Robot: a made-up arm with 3 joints. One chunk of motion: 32 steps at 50 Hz.
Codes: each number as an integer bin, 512 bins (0 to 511) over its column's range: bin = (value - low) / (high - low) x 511, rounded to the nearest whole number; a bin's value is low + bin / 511 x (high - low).
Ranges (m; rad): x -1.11..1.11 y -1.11..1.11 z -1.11..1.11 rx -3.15..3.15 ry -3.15..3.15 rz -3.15..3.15
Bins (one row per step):
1: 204 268 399 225 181 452
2: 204 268 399 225 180 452
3: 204 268 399 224 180 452
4: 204 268 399 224 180 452
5: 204 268 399 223 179 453
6: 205 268 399 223 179 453
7: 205 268 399 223 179 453
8: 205 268 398 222 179 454
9: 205 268 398 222 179 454
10: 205 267 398 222 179 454
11: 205 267 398 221 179 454
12: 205 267 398 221 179 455
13: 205 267 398 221 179 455
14: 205 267 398 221 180 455
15: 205 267 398 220 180 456
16: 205 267 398 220 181 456
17: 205 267 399 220 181 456
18: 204 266 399 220 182 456
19: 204 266 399 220 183 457
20: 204 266 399 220 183 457
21: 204 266 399 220 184 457
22: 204 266 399 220 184 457
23: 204 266 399 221 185 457
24: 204 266 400 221 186 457
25: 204 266 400 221 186 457
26: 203 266 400 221 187 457
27: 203 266 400 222 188 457
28: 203 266 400 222 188 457
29: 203 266 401 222 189 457
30: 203 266 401 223 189 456
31: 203 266 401 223 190 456
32: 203 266 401 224 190 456
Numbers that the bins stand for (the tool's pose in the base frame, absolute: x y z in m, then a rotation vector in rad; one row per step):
1: -0.2237 0.0543 0.6234 -0.3760 -0.9185 2.4226
2: -0.2237 0.0543 0.6234 -0.3760 -0.9308 2.4226
3: -0.2237 0.0543 0.6234 -0.3884 -0.9308 2.4226
4: -0.2237 0.0543 0.6234 -0.3884 -0.9308 2.4226
5: -0.2237 0.0543 0.6234 -0.4007 -0.9432 2.4349
6: -0.2194 0.0543 0.6234 -0.4007 -0.9432 2.4349
7: -0.2194 0.0543 0.6234 -0.4007 -0.9432 2.4349
8: -0.2194 0.0543 0.6191 -0.4130 -0.9432 2.4473
9: -0.2194 0.0543 0.6191 -0.4130 -0.9432 2.4473
10: -0.2194 0.0500 0.6191 -0.4130 -0.9432 2.4473
11: -0.2194 0.0500 0.6191 -0.4253 -0.9432 2.4473
12: -0.2194 0.0500 0.6191 -0.4253 -0.9432 2.4596
13: -0.2194 0.0500 0.6191 -0.4253 -0.9432 2.4596
14: -0.2194 0.0500 0.6191 -0.4253 -0.9308 2.4596
15: -0.2194 0.0500 0.6191 -0.4377 -0.9308 2.4719
16: -0.2194 0.0500 0.6191 -0.4377 -0.9185 2.4719
17: -0.2194 0.0500 0.6234 -0.4377 -0.9185 2.4719
18: -0.2237 0.0456 0.6234 -0.4377 -0.9062 2.4719
19: -0.2237 0.0456 0.6234 -0.4377 -0.8938 2.4842
20: -0.2237 0.0456 0.6234 -0.4377 -0.8938 2.4842
21: -0.2237 0.0456 0.6234 -0.4377 -0.8815 2.4842
22: -0.2237 0.0456 0.6234 -0.4377 -0.8815 2.4842
23: -0.2237 0.0456 0.6234 -0.4253 -0.8692 2.4842
24: -0.2237 0.0456 0.6278 -0.4253 -0.8568 2.4842
25: -0.2237 0.0456 0.6278 -0.4253 -0.8568 2.4842
26: -0.2281 0.0456 0.6278 -0.4253 -0.8445 2.4842
27: -0.2281 0.0456 0.6278 -0.4130 -0.8322 2.4842
28: -0.2281 0.0456 0.6278 -0.4130 -0.8322 2.4842
29: -0.2281 0.0456 0.6321 -0.4130 -0.8199 2.4842
30: -0.2281 0.0456 0.6321 -0.4007 -0.8199 2.4719
31: -0.2281 0.0456 0.6321 -0.4007 -0.8075 2.4719
32: -0.2281 0.0456 0.6321 -0.3884 -0.8075 2.4719

